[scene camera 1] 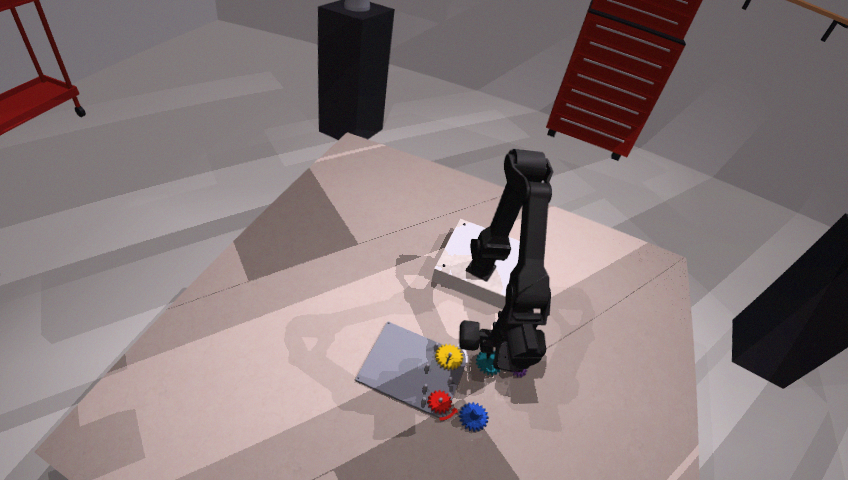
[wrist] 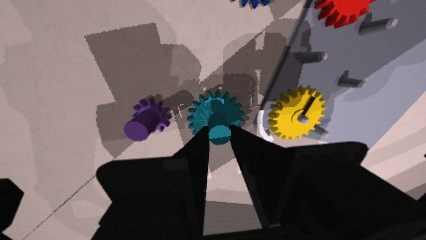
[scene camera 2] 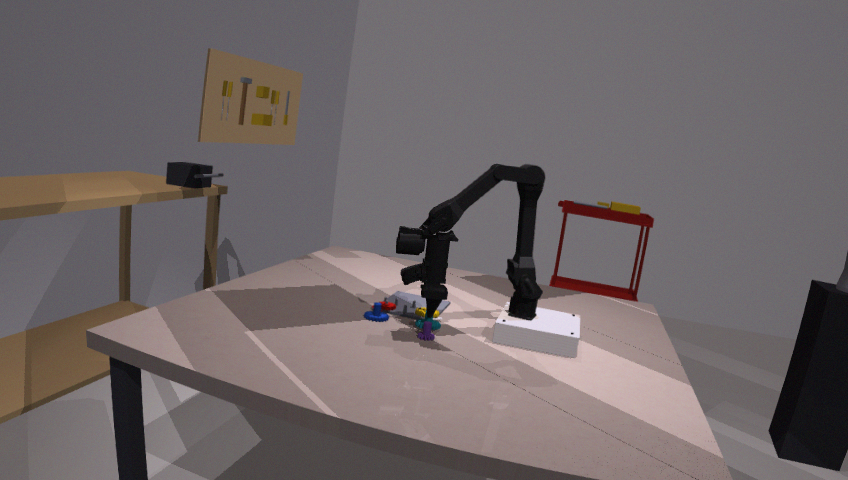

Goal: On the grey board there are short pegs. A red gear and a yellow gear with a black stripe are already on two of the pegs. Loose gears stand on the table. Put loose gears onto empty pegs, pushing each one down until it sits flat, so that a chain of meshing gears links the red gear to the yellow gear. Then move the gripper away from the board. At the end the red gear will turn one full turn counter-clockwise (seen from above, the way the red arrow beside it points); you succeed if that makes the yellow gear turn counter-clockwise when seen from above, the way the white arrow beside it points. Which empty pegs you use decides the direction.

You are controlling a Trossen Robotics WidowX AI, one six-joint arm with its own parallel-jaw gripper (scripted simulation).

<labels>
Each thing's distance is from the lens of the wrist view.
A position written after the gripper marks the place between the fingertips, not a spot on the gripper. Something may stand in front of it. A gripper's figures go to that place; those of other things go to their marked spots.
gripper (wrist: 218, 129): 0.11 m
teal gear (wrist: 216, 112): 0.12 m
</labels>
